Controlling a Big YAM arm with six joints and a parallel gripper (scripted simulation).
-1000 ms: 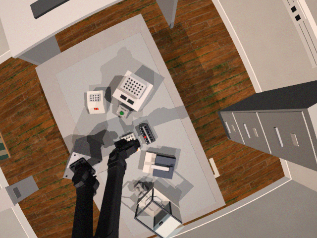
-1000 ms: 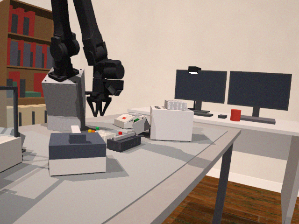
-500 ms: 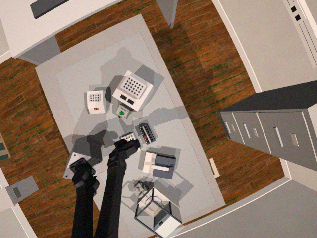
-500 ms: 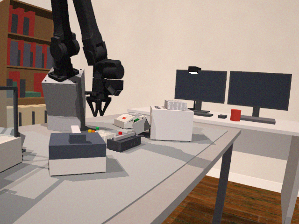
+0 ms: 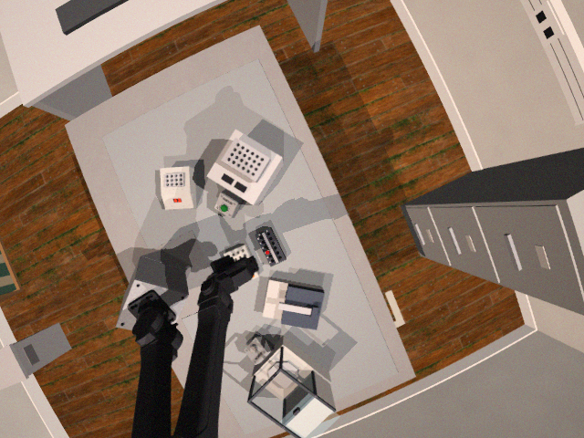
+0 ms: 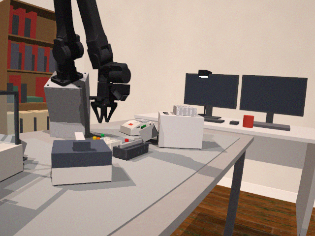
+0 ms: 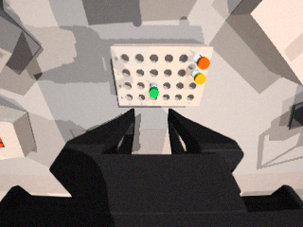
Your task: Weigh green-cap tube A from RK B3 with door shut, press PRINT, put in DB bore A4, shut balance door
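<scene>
My gripper is now 10 mm short of the tube rack, 10 mm to the left of it and 90 mm above it. The rest, counted from my hand: spectrophotometer: 100 mm ahead, 230 mm to the right, 40 mm below; then black magnet block: 140 mm ahead, 20 mm to the right, 90 mm below; then white print key: 120 mm behind, 300 mm to the right, 40 mm below.
</scene>
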